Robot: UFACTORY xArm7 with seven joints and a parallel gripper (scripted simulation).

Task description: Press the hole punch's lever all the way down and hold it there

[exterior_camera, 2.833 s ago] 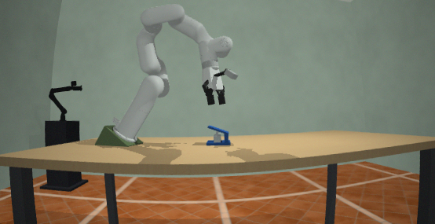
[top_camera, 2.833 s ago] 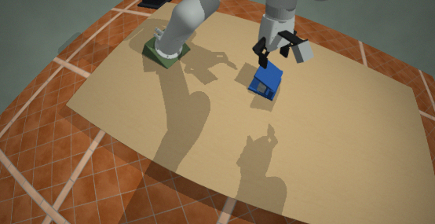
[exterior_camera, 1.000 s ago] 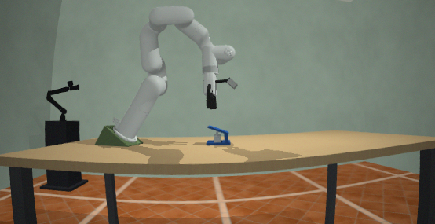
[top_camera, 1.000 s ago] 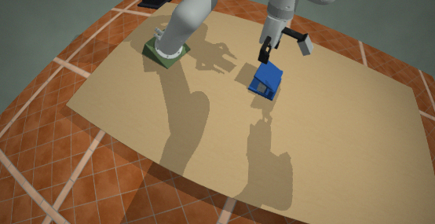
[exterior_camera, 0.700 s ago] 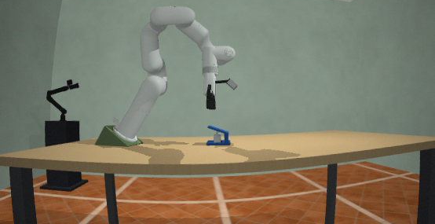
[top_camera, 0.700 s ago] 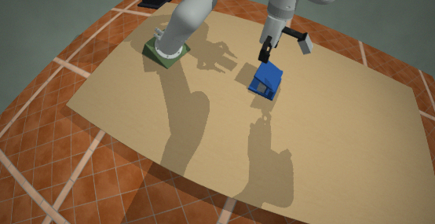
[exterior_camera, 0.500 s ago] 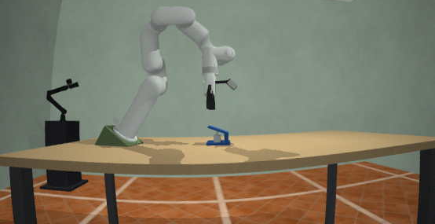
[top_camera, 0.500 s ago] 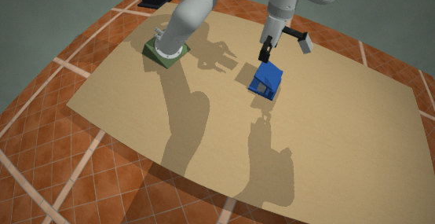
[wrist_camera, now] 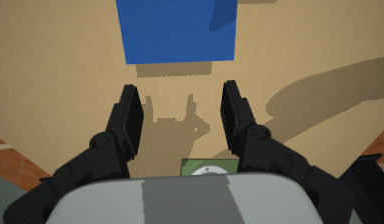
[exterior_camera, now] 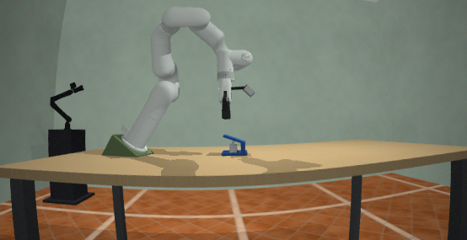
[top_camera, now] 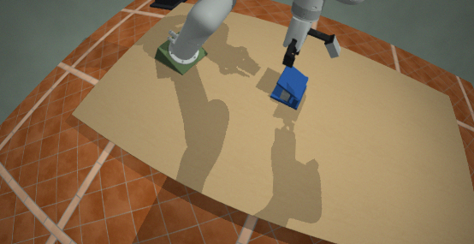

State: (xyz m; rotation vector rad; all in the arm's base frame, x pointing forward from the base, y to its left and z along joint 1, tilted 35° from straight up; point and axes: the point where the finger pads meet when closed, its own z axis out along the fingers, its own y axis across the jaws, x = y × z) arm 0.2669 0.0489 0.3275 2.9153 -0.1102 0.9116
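The lever lies 3 cm ahead of my hand and 11 cm below it. Also, from my hand: hole punch 4 cm ahead, 13 cm below.
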